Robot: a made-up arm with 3 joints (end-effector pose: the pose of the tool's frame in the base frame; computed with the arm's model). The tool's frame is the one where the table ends.
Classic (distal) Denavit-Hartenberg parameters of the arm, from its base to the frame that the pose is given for. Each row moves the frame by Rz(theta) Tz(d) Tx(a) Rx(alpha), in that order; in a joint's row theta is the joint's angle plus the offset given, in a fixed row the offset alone. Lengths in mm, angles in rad.
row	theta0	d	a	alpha
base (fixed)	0	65	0	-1.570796
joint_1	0	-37	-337	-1.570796
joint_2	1.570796	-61	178	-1.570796
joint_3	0	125	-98	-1.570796
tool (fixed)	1.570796	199	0	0
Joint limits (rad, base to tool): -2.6..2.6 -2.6..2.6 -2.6..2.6
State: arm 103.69 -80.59 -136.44
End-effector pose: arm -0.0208 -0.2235 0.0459 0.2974 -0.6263 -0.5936 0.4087
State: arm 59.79 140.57 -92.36
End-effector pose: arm -0.1125 0.3366 0.5577 0.5410 -0.1139 -0.4724 -0.6864
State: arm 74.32 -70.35 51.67
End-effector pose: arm -0.0088 -0.1416 0.4943 0.7380 0.0293 0.2443 0.6284
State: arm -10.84 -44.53 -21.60
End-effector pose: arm -0.3613 -0.2388 0.2831 0.9117 0.1375 -0.0152 0.3869
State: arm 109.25 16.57 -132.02
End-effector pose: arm 0.1880 -0.3765 0.6015 0.3403 0.4756 0.2518 -0.7711
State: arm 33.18 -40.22 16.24
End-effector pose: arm -0.2237 -0.1393 0.4797 0.9048 -0.0299 0.2189 0.3641
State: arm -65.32 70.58 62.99
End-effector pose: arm -0.1990 0.0955 -0.2147 0.7488 -0.0932 -0.1215 -0.6448
